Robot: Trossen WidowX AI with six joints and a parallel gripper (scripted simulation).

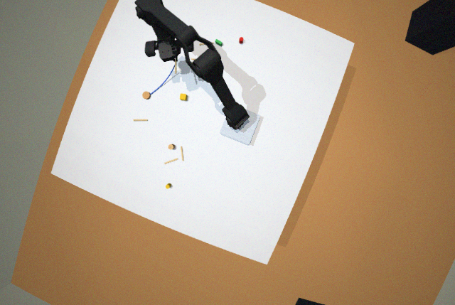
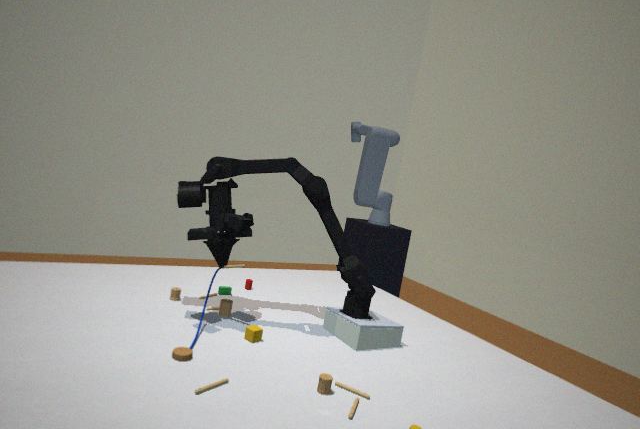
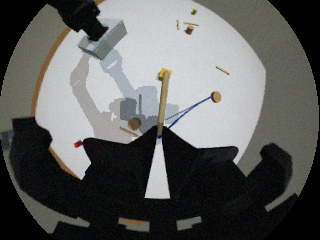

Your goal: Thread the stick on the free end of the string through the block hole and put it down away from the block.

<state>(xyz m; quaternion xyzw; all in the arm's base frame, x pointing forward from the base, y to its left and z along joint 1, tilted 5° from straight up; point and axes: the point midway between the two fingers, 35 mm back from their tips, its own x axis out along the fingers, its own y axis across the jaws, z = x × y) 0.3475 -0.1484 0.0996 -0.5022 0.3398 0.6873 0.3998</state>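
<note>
The tan wooden block is 12 cm below my gripper tip, 5 cm behind it and 4 cm to the right of it. The rest, counted from my gripper tip: yellow cube 12 cm to the left, 12 cm below, 5 cm behind; round wooden button 18 cm to the left, 14 cm ahead, 13 cm below; thin wooden stick 1 cm to the left, 1 cm behind, 1 cm above.
</note>
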